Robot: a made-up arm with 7 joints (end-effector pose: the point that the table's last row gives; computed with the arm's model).
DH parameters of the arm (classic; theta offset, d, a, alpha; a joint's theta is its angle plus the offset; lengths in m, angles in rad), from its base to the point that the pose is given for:
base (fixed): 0 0 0 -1.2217
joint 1: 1.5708 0 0 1.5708
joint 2: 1.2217 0 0 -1.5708
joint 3: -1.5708 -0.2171 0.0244 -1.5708
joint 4: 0 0 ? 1.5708
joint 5: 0 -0.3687 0 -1.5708
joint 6: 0 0 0 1.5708
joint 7: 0 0 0 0
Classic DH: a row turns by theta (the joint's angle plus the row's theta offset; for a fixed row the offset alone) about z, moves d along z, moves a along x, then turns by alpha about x.
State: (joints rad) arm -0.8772 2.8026 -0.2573 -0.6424 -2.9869 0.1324 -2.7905
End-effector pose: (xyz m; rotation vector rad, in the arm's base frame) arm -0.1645 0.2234 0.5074 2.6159 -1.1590 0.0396
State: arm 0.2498 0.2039 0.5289 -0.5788 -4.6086 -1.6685 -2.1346
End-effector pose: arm 0.0199 0.2125 -0.5410 1.7935 0.7225 0.4543
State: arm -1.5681 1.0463 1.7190 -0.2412 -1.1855 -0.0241 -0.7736
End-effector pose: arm 0.4051 0.4066 0.1360 1.1748 -1.4280 0.3267
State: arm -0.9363 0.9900 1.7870 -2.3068 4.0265 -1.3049 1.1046
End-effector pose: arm -0.1940 0.2235 0.1405 2.3168 -1.1268 0.0953
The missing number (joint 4, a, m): -0.0446
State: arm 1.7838 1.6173 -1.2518 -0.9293 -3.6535 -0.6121 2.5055
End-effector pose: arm -0.4170 0.3481 0.1226 1.3538 -1.7138 2.1422
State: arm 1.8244 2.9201 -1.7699 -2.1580 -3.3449 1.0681 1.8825
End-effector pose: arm -0.1241 0.2655 0.2083 -1.8158 0.0539 -1.1133
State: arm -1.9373 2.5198 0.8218 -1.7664 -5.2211 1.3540 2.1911
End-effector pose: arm -0.4188 -0.0501 0.1171 1.7169 2.1963 -0.0628
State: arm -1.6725 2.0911 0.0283 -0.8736 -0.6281 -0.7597 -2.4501
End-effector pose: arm -0.1187 0.3591 0.4155 -1.9666 -1.9625 0.0407
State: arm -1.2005 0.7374 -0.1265 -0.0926 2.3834 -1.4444 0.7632
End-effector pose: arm 0.5133 0.2708 -0.0975 0.2654 1.5565 -1.7447
